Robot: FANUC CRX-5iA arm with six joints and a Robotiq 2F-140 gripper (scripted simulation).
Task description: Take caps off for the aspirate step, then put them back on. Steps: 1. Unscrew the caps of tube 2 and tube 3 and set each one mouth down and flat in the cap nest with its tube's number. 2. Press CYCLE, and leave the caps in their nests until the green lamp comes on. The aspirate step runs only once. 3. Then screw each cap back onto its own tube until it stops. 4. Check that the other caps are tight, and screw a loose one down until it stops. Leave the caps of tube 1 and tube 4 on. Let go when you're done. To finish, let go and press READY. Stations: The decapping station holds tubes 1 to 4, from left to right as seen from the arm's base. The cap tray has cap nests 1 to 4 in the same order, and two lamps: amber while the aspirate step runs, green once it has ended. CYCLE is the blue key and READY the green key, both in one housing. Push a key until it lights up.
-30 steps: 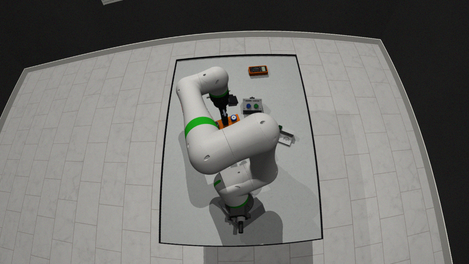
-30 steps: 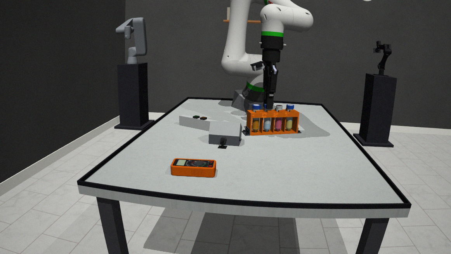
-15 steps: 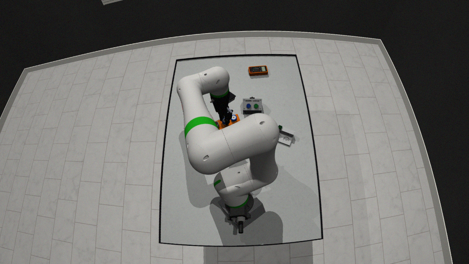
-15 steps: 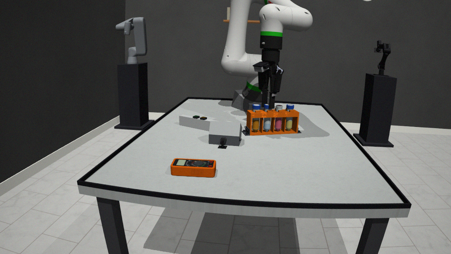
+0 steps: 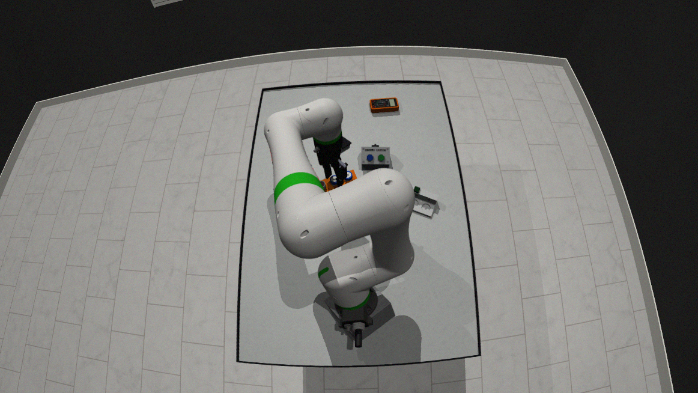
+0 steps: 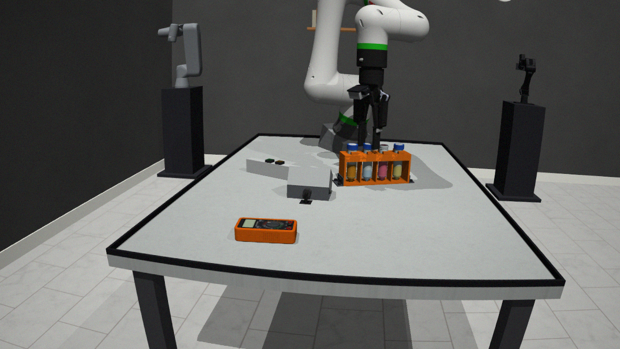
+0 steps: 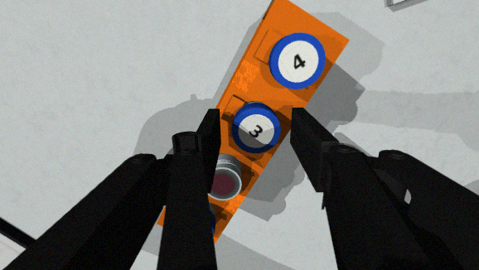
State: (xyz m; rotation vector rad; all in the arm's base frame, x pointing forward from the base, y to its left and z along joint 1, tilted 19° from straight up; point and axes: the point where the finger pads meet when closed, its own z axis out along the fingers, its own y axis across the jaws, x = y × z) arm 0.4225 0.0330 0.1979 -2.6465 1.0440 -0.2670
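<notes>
My hand is 30 mm above the cap 3. Round my hand: blue key: 130 mm ahead, 140 mm to the right, 80 mm below; cap 1: 30 mm behind, 100 mm to the left, 30 mm below; cap 4: 20 mm ahead, 50 mm to the right, 30 mm below.
</notes>
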